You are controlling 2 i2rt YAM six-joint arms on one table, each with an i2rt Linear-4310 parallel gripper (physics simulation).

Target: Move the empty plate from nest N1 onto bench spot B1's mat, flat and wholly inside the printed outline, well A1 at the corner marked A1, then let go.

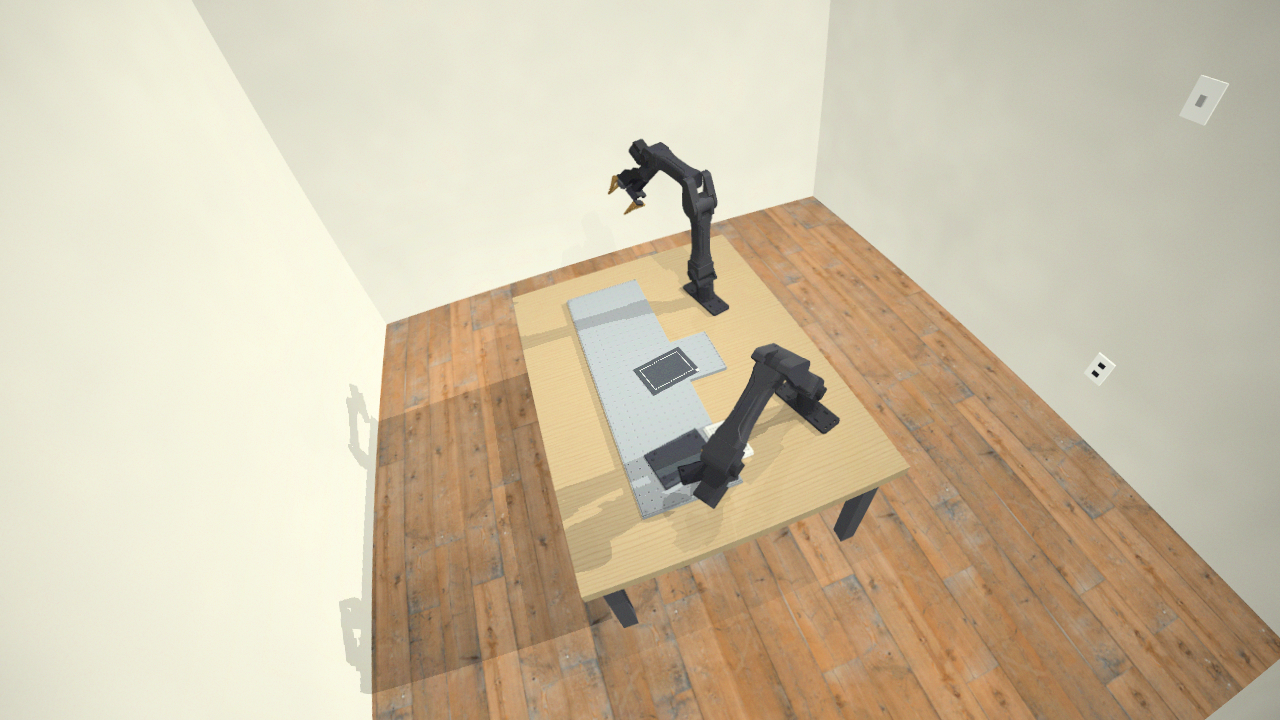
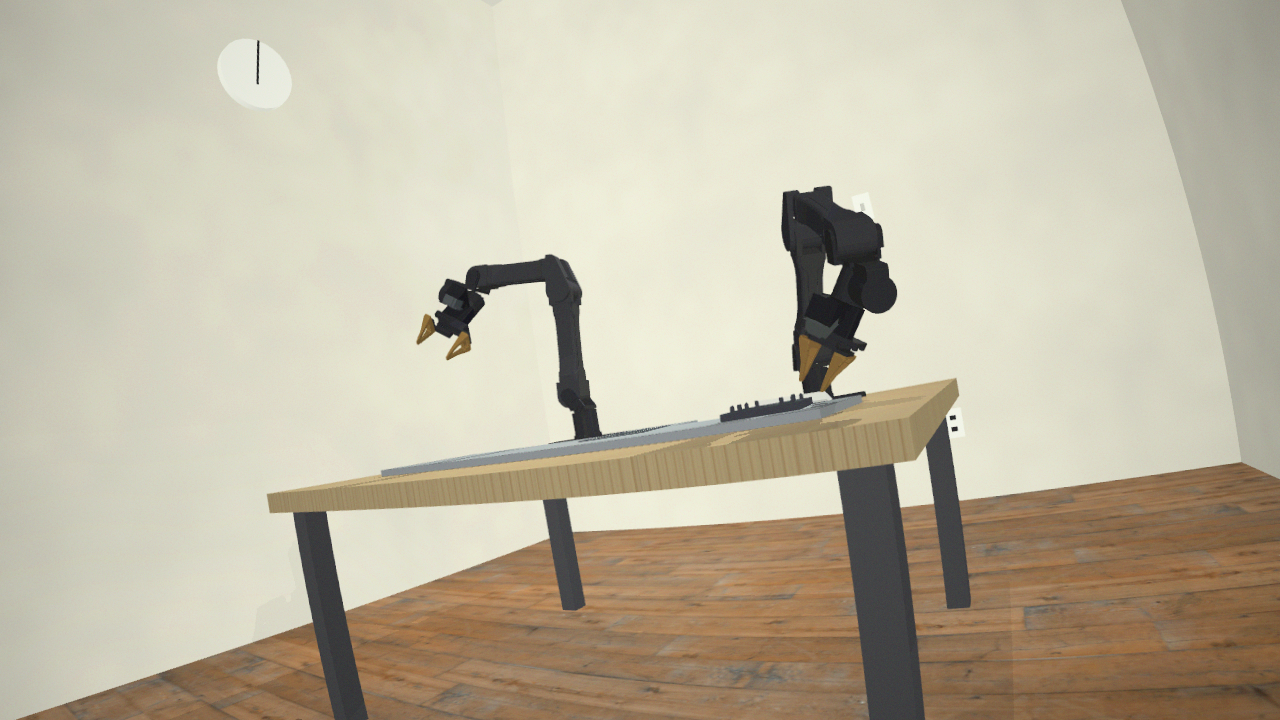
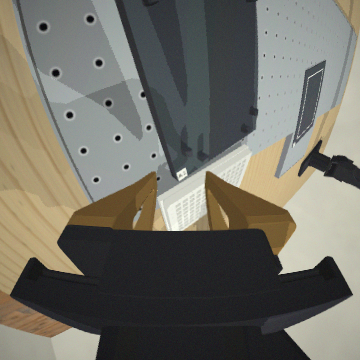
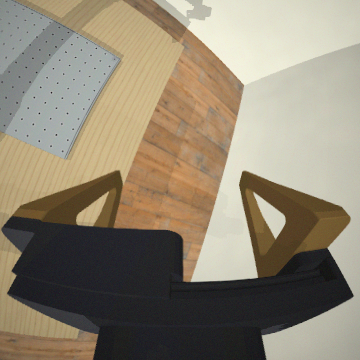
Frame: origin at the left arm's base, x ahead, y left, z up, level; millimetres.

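Where they show: left gripper, fingertip midpoint: [image 2: 811,386] [image 3: 180,177]; right gripper, fingertip midpoint: [image 1: 616,204] [image 2: 431,351] [image 4: 180,176]; left arm's base at its link origin: [image 1: 806,406]; right arm's base at its link origin: [image 1: 705,298] [image 3: 309,156].
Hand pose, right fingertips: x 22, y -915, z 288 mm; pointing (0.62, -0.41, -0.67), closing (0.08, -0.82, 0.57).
Observation:
Each offset is from my right fingertips to the top centre of the thing. "spot": to the spot under its first point. Level surfaces: height alone.
The white gridded plate {255 mm down, 233 mm ahead, 868 mm left} [image 3: 200,194] lies at the near end of the dark nest block {254 mm down, 367 mm ahead, 831 mm left} [image 3: 200,71] [image 1: 666,456] [image 2: 760,410], whose corner bears a small A1 label {spot: 263 mm down, 298 mm ahead, 894 mm left} [image 3: 181,174]. My left gripper [image 3: 180,177] [image 2: 825,372] hangs low right over that end, fingers partly apart with nothing between them, one on each side of the plate's end. The dark mat with its white printed outline {274 mm down} [image 3: 310,103] [image 1: 666,370] lies farther along the board. My right gripper [image 1: 626,195] [image 2: 443,337] [image 4: 180,176] is wide open and empty, high beyond the table's far end.
A grey perforated board [image 1: 617,357] [image 3: 71,89] [image 4: 53,89] [image 2: 536,452] runs along the wooden table [image 1: 805,465] [image 2: 716,456]. The right arm's base [image 1: 705,295] [image 3: 332,166] stands beside the mat's end of the board.

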